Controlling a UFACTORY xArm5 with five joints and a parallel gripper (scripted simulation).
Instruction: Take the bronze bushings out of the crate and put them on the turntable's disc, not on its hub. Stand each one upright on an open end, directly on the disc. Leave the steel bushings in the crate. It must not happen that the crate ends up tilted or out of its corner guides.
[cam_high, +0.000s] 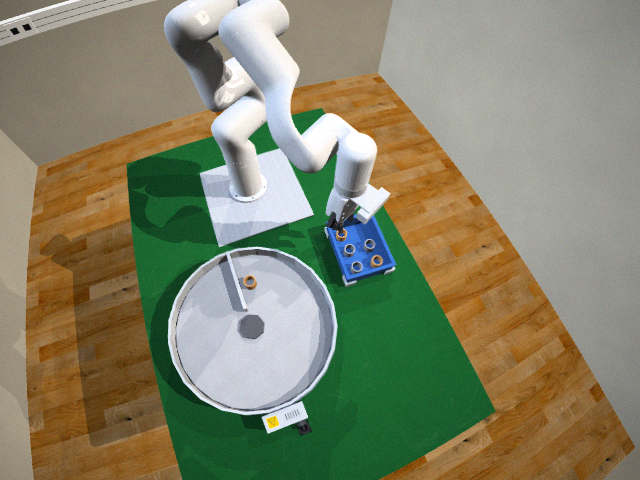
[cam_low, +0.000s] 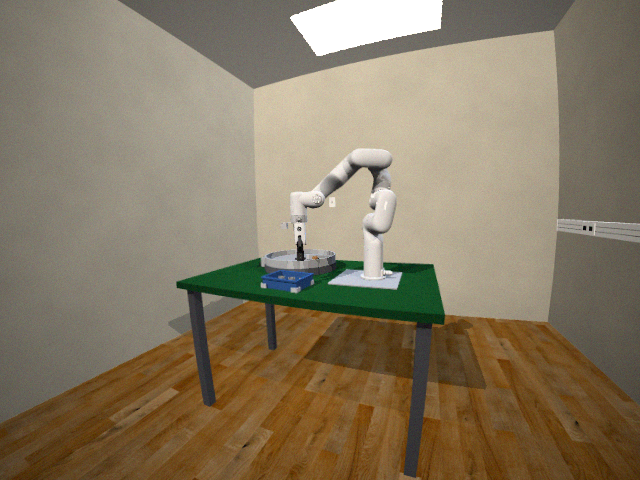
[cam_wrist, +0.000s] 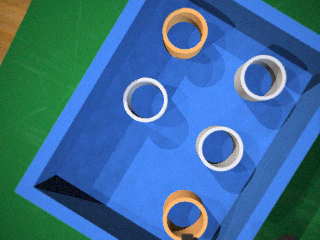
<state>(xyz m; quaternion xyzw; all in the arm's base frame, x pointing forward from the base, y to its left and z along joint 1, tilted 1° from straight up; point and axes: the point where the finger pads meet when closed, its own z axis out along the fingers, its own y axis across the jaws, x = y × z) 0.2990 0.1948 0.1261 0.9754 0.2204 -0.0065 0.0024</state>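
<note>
The blue crate is 50 mm ahead of my hand, 40 mm to the left of it and 110 mm below it. From my hand the other things lie so: grey turntable disc 160 mm ahead, 320 mm to the right, 80 mm below.
</note>
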